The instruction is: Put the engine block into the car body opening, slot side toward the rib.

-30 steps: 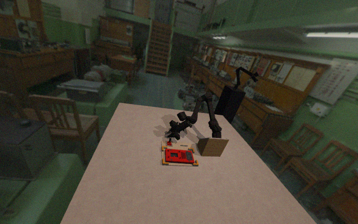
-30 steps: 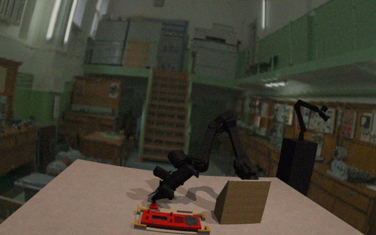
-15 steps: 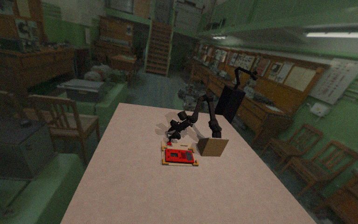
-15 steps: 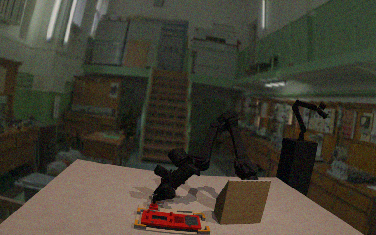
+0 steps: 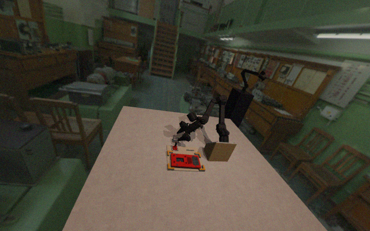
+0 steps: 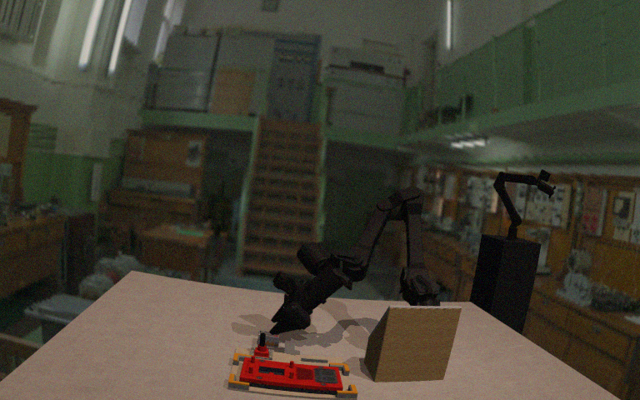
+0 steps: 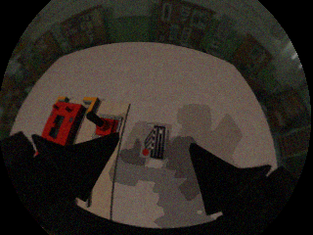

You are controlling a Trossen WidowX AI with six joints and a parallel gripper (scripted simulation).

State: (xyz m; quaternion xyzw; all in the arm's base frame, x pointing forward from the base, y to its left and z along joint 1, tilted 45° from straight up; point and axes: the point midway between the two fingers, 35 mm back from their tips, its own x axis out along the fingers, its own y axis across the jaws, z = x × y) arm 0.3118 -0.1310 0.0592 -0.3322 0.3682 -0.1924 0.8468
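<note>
My gripper tip is 4 cm above the engine block. Round my gripper tip: dark post 8 cm to the left, 2 cm ahead, 1 cm below.
</note>
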